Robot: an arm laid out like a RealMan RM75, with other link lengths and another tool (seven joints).
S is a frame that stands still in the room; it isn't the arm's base.
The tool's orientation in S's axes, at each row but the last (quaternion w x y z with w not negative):
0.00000 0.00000 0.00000 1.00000
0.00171 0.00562 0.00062 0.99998
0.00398 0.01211 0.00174 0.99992
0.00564 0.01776 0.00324 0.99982
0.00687 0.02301 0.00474 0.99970
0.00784 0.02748 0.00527 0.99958
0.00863 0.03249 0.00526 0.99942
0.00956 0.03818 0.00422 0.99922
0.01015 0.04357 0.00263 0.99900
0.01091 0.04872 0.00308 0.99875
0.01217 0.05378 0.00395 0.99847
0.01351 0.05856 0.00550 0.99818
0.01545 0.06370 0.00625 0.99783
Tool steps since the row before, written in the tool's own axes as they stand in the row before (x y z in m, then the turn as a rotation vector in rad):
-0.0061 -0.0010 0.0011 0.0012 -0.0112 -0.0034
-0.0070 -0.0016 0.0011 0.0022 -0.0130 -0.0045
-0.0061 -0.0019 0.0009 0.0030 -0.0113 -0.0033
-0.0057 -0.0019 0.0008 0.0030 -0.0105 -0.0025
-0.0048 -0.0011 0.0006 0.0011 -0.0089 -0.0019
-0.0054 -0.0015 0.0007 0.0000 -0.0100 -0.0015
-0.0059 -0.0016 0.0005 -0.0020 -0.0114 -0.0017
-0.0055 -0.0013 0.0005 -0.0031 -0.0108 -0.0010
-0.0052 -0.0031 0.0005 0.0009 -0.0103 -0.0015
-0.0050 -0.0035 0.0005 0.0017 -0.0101 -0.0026
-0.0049 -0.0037 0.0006 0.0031 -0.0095 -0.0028
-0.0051 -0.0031 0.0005 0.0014 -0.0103 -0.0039
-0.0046 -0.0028 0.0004 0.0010 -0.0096 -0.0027
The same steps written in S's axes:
0.0061 0.0010 0.0011 -0.0012 0.0112 -0.0034
0.0070 0.0016 0.0010 -0.0022 0.0130 -0.0045
0.0061 0.0019 0.0007 -0.0030 0.0113 -0.0033
0.0057 0.0018 0.0006 -0.0030 0.0105 -0.0025
0.0048 0.0010 0.0004 -0.0011 0.0089 -0.0019
0.0055 0.0014 0.0004 0.0001 0.0100 -0.0016
0.0059 0.0015 0.0001 0.0021 0.0113 -0.0020
0.0055 0.0012 0.0001 0.0032 0.0107 -0.0013
0.0053 0.0030 0.0000 -0.0008 0.0103 -0.0015
0.0051 0.0034 0.0000 -0.0017 0.0101 -0.0025
0.0050 0.0036 0.0000 -0.0032 0.0096 -0.0025
0.0052 0.0030 -0.0001 -0.0016 0.0103 -0.0038
0.0047 0.0027 -0.0002 -0.0010 0.0096 -0.0027

